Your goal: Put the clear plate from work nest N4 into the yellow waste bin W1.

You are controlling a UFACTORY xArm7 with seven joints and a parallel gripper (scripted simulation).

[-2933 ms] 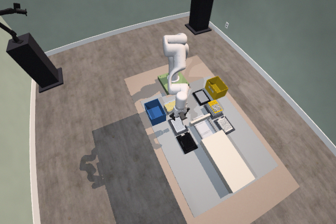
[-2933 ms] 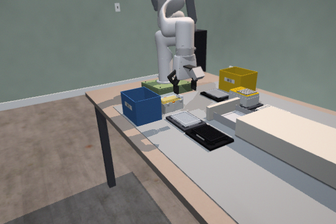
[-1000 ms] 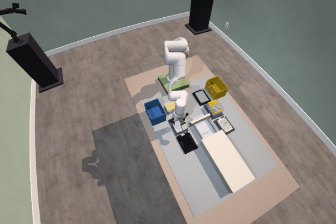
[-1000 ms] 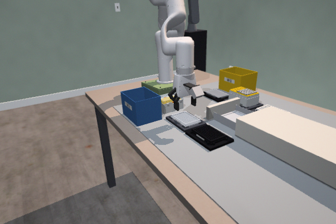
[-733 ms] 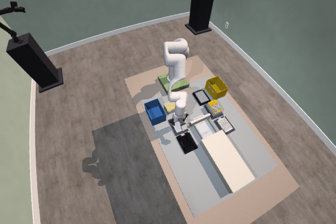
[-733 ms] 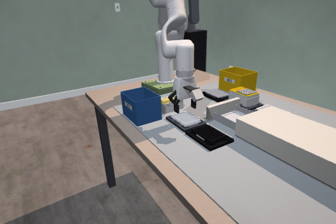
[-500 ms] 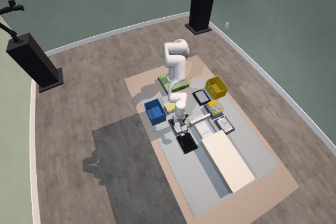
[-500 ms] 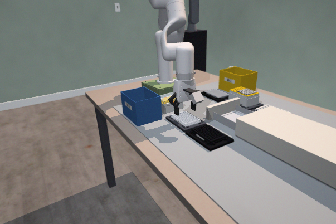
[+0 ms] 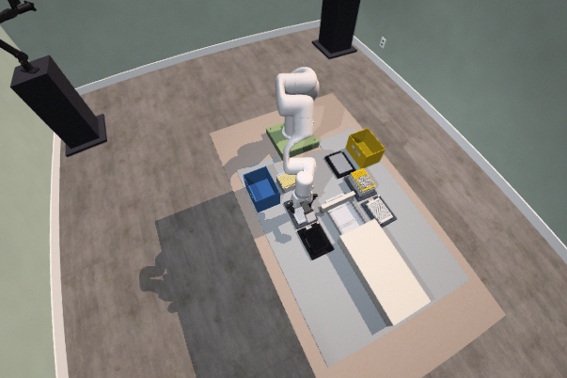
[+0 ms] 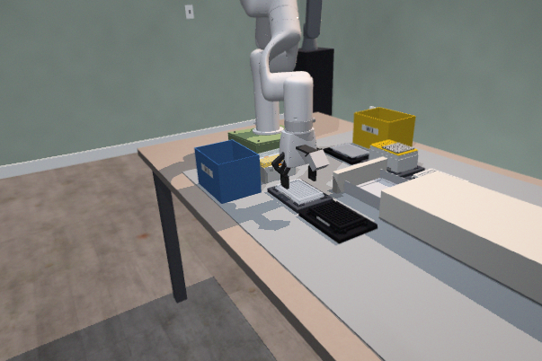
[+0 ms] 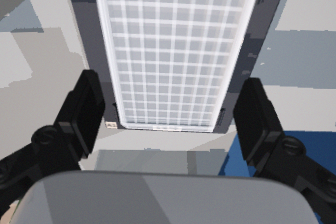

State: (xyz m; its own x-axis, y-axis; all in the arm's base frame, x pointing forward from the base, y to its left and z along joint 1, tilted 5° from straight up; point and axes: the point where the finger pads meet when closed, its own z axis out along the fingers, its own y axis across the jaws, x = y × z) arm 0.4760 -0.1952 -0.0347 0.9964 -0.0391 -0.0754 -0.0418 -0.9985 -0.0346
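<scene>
Right now my hand is 3 cm above the clear plate. The rest, counted from my hand: black plate: 17 cm ahead, 1 cm to the right, 3 cm below; then blue bin: 18 cm behind, 14 cm to the right, 1 cm below; then drawer: 15 cm ahead, 19 cm to the left, 3 cm below.
</scene>
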